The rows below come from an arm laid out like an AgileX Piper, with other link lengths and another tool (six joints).
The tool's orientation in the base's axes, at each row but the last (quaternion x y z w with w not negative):
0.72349, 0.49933, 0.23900, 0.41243
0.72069, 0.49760, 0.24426, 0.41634
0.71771, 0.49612, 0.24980, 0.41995
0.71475, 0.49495, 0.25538, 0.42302
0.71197, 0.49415, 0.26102, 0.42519
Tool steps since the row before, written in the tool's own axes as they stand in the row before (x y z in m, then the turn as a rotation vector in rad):
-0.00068, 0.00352, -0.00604, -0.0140, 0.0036, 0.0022
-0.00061, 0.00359, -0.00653, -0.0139, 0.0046, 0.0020
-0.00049, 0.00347, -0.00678, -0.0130, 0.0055, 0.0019
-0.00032, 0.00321, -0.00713, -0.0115, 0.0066, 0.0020
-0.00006, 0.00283, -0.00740, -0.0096, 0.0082, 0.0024
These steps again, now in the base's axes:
-0.00299, 0.00097, 0.00628, -0.0019, -0.0142, 0.0027
-0.00340, 0.00120, 0.00655, -0.0015, -0.0142, 0.0037
-0.00370, 0.00142, 0.00652, -0.0007, -0.0135, 0.0044
-0.00413, 0.00173, 0.00642, 0.0004, -0.0123, 0.0053
-0.00452, 0.00209, 0.00616, 0.0022, -0.0110, 0.0063

